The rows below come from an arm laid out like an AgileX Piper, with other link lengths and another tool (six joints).
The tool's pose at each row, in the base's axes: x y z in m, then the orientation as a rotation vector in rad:
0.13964, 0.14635, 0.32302, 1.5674, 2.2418, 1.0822
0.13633, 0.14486, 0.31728, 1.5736, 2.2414, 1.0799
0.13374, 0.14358, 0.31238, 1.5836, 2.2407, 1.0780
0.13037, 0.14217, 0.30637, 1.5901, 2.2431, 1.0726
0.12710, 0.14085, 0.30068, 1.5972, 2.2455, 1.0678
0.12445, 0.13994, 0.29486, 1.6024, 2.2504, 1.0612
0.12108, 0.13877, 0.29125, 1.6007, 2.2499, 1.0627
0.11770, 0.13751, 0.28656, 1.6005, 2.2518, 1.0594
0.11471, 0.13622, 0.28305, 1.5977, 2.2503, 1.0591
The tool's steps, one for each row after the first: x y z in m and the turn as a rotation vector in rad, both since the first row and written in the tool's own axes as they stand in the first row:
-0.00128, -0.00647, 0.00163, 0.0026, -0.0009, 0.0039
-0.00248, -0.01182, 0.00315, 0.0061, -0.0011, 0.0106
-0.00373, -0.01849, 0.00498, 0.0116, -0.0021, 0.0138
-0.00487, -0.02487, 0.00667, 0.0170, -0.0026, 0.0176
-0.00594, -0.03080, 0.00898, 0.0240, -0.0029, 0.0195
-0.00641, -0.03585, 0.00921, 0.0226, -0.0026, 0.0186
-0.00722, -0.04164, 0.01016, 0.0248, -0.0035, 0.0177
-0.00793, -0.04636, 0.01046, 0.0231, -0.0050, 0.0158

